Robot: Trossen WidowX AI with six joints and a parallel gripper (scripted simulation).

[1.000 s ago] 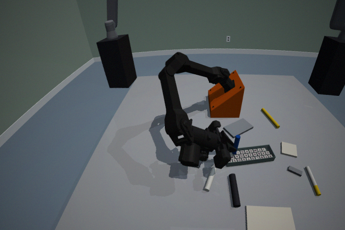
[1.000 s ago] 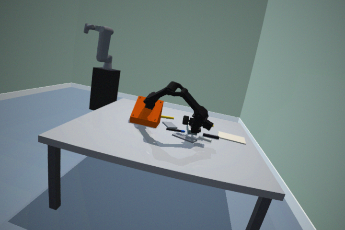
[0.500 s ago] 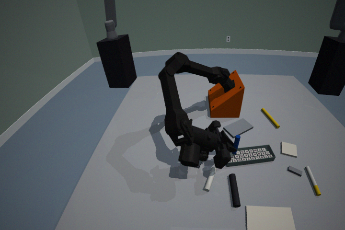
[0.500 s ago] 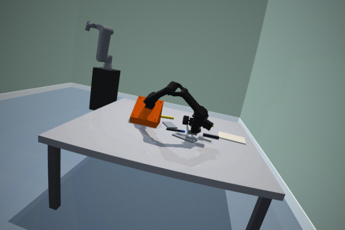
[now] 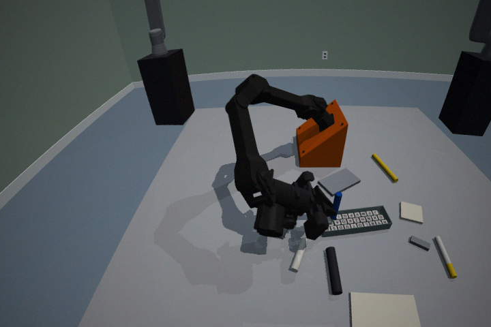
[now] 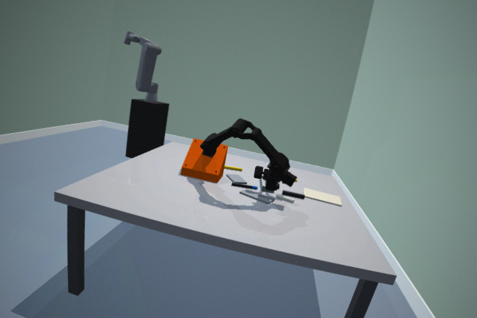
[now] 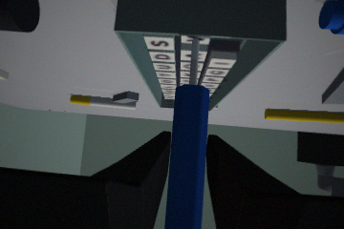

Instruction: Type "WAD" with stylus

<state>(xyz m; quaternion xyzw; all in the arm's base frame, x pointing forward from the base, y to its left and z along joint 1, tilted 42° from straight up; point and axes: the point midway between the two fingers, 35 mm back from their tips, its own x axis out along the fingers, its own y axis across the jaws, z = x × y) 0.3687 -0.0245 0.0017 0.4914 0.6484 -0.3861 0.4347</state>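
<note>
Right now my gripper tip is 1 cm above the blue stylus. The rest, counted from my gripper tip: grey stylus tip: 5 cm below; white cylinder: 11 cm ahead, 8 cm to the right, 6 cm below; D key: 5 cm below, 3 cm to the left, 1 cm ahead.
</note>
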